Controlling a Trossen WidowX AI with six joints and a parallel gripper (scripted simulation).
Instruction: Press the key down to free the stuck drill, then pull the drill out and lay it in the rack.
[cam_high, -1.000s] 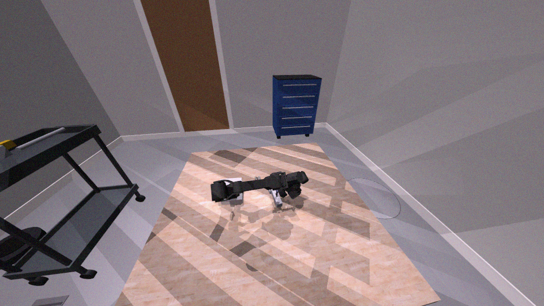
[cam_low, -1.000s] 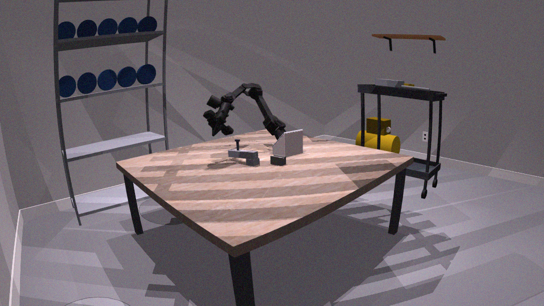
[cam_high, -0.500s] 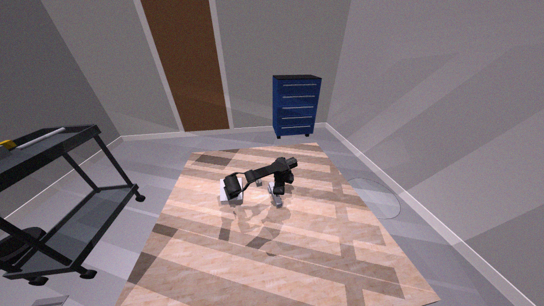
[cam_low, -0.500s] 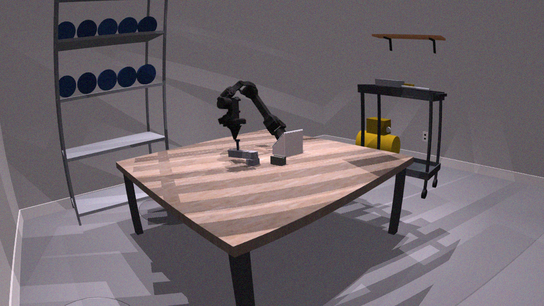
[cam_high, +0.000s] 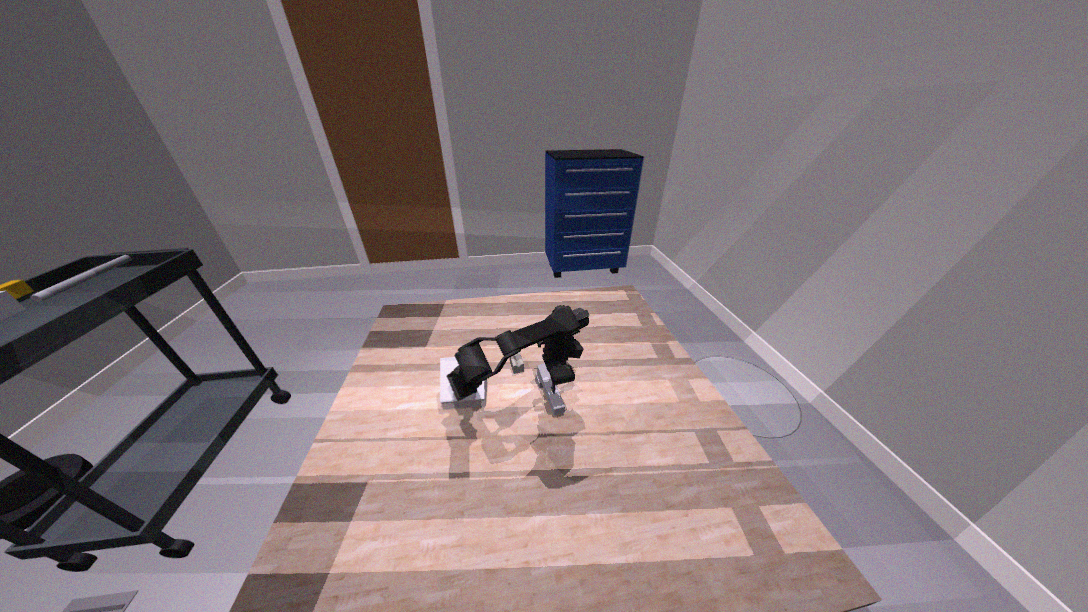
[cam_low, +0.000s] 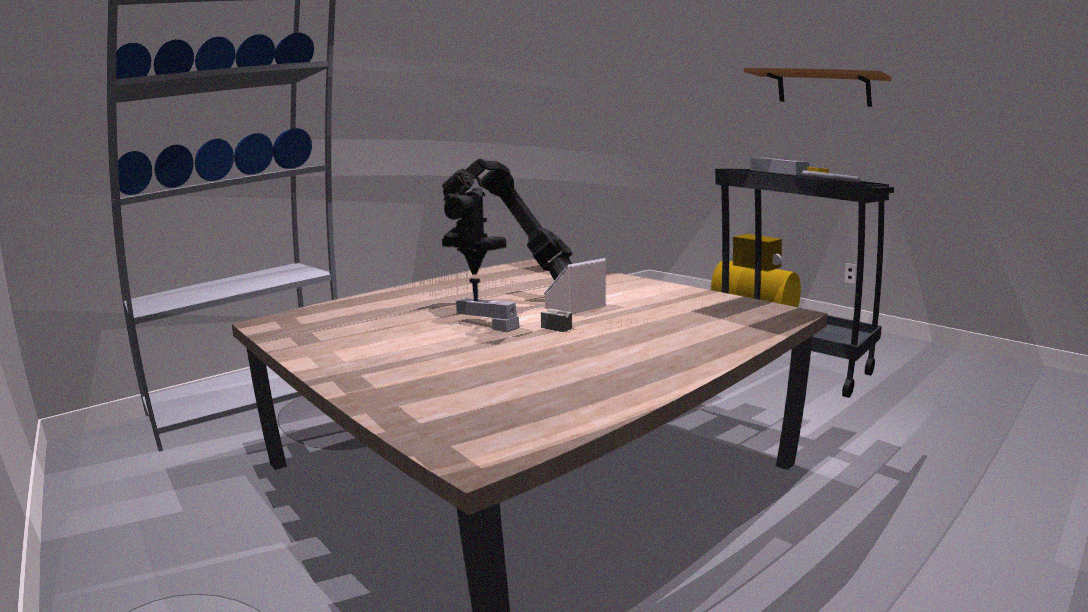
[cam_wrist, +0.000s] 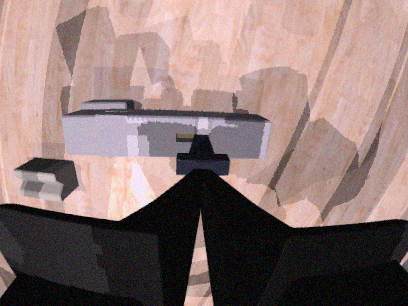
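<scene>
Now: the black key 40 mm below my gripper tip. Round my gripper tip: long grey fixture: 10 mm behind, 40 mm to the left, 90 mm below; then drill: 10 mm behind, 60 mm to the left, 80 mm below; then grey rack: 110 mm behind, 190 mm to the left, 110 mm below.
</scene>
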